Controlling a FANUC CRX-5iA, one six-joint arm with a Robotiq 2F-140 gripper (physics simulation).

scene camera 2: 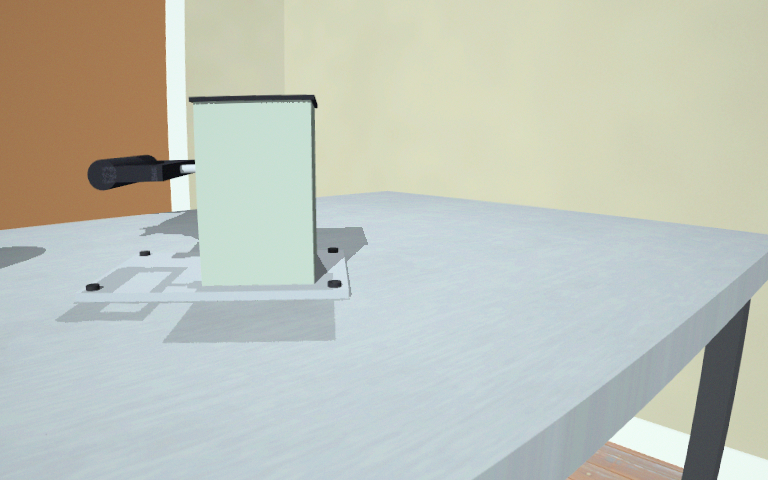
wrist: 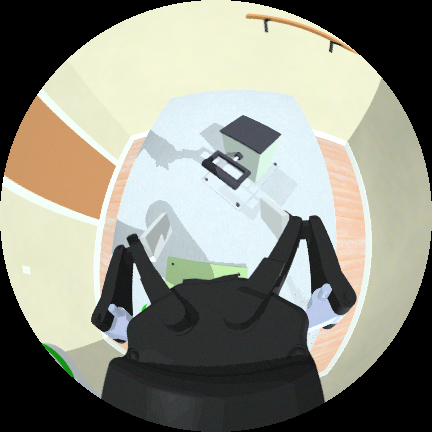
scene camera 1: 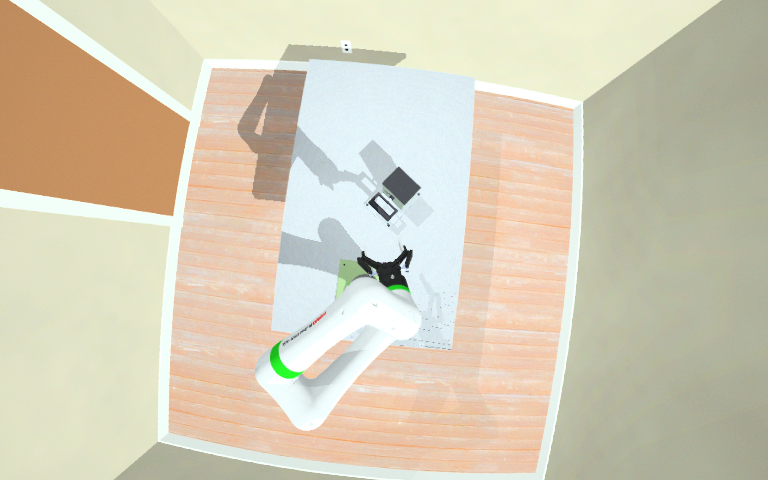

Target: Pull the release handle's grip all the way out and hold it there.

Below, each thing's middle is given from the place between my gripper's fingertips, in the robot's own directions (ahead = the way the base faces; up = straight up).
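I look at the pale base plate [wrist: 237, 198], and it is 25 cm below my hand, 1 cm to the left of it and 23 cm ahead of it.
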